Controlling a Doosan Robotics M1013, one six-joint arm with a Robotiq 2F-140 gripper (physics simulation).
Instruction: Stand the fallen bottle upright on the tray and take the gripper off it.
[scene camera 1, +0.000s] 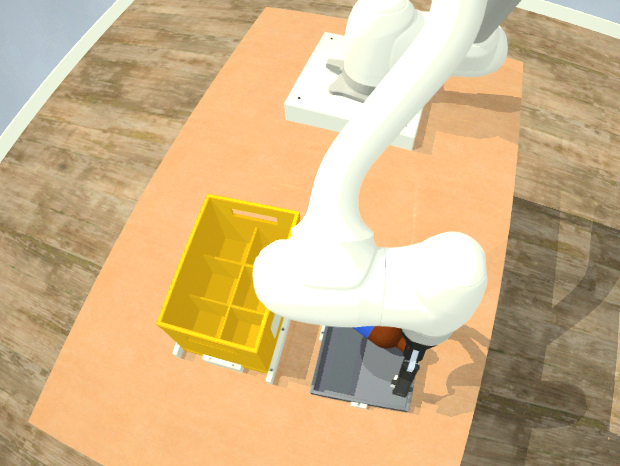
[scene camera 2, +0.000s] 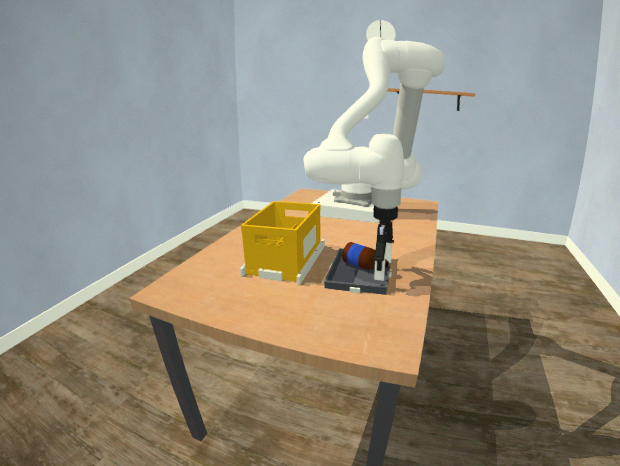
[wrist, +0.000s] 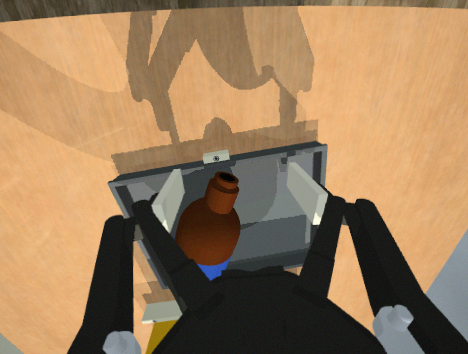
Scene:
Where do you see my gripper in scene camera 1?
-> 408, 356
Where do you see a brown bottle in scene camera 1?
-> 386, 337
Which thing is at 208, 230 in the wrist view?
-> A brown bottle.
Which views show my gripper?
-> Scene camera 1, scene camera 2 and the wrist view: all of them.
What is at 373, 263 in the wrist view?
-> My gripper.

